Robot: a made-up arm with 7 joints.
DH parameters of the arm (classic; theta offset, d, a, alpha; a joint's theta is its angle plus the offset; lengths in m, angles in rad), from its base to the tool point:
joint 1: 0 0.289 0 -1.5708
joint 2: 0 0 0 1.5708
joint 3: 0 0.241 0.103 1.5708
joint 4: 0 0 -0.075 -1.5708
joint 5: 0 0.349 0 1.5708
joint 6: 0 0 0.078 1.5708
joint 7: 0 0 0 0
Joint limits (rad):
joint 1: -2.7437..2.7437
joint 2: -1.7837..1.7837
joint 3: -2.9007..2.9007
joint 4: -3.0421..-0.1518
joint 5: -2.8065..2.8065
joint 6: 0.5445..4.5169
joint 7: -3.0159..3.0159
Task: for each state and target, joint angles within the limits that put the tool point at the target. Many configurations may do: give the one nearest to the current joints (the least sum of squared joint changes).
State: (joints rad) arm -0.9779 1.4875 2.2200 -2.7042 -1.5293 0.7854 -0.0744
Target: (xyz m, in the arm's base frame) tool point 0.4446 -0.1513 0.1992
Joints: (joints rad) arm -1.7256 1.4555 1.4920 -2.1984 -1.5952 0.6558 -0.0744
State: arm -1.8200 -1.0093 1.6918 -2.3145 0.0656 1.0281 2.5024
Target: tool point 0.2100 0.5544 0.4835
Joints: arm -0.9050 -0.8721 1.6614 -1.3954 0.0682 1.1865 2.5024
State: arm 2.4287 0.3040 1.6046 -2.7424 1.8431 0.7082 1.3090
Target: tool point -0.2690 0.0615 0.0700
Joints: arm 1.9241 0.5163 0.6434 -2.7873 1.8996 0.9761 1.3090
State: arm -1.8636 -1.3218 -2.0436 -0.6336 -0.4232 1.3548 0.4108
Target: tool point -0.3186 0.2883 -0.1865
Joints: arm -1.4888 -1.7837 -2.4845 -1.2919 -0.4282 1.2326 0.4108
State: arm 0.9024 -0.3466 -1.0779 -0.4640 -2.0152 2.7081 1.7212
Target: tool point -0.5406 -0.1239 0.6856
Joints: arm -0.0243 -1.1119 -1.0502 -0.3267 -1.9047 2.0470 1.7212
